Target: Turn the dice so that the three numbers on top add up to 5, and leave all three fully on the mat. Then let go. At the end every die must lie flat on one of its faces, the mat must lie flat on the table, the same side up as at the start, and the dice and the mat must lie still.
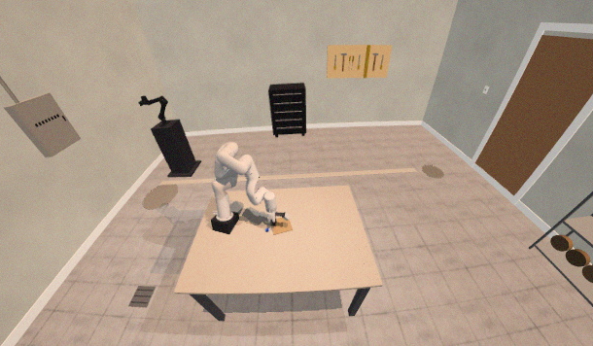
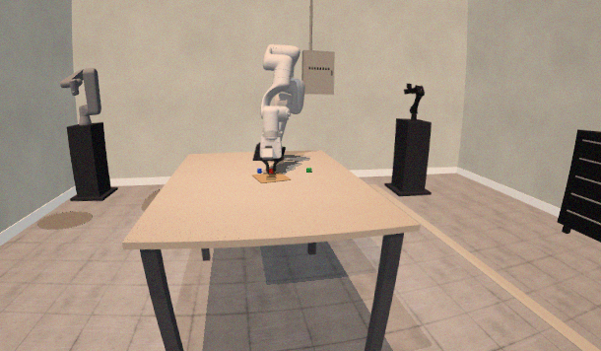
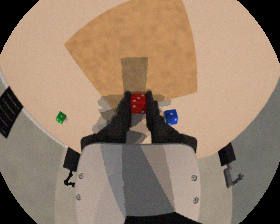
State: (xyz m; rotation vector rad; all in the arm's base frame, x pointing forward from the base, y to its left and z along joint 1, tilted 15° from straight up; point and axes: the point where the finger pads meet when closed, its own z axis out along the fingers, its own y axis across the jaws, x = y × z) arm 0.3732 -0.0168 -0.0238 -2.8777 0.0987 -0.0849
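The red die lies 10 mm below my hand. From my hand the other things lie so: green die (190 mm to the left, 40 mm behind, 20 mm below); blue die (50 mm to the right, 50 mm behind, 20 mm below); brown mat (50 mm ahead, 30 mm below).
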